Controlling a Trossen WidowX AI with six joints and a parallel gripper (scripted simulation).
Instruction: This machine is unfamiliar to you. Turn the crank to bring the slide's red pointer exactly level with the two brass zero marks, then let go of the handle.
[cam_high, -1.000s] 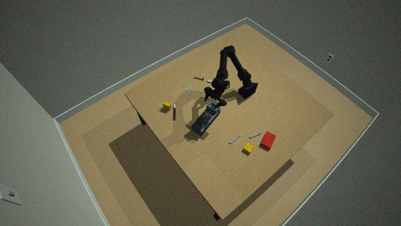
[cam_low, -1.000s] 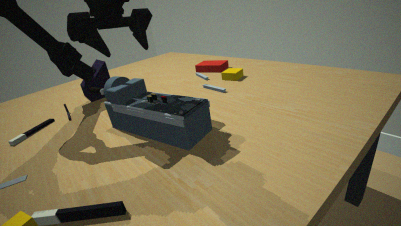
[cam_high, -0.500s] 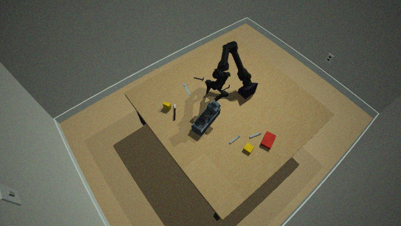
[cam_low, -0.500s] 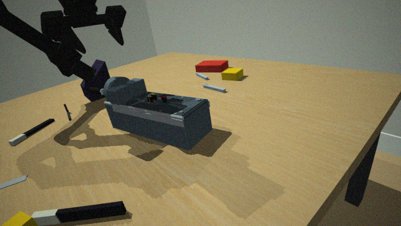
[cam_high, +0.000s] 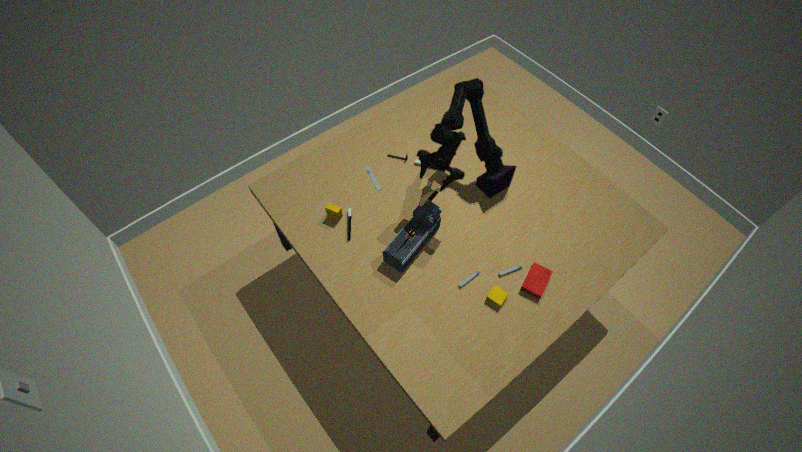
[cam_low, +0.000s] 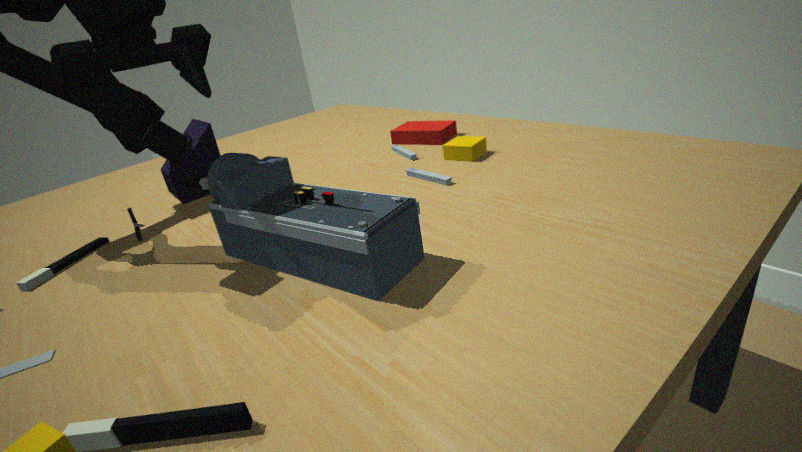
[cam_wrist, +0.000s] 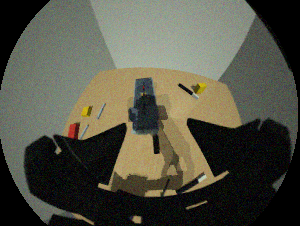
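The dark crank handle is 3 cm behind my gripper tip, 1 cm to the right of it and 10 cm below it. From my gripper tip the other things lie so: red pointer: 17 cm ahead, 10 cm to the left, 12 cm below; red block: 19 cm behind, 47 cm to the left, 18 cm below; grey bar: 10 cm ahead, 28 cm to the right, 20 cm below.
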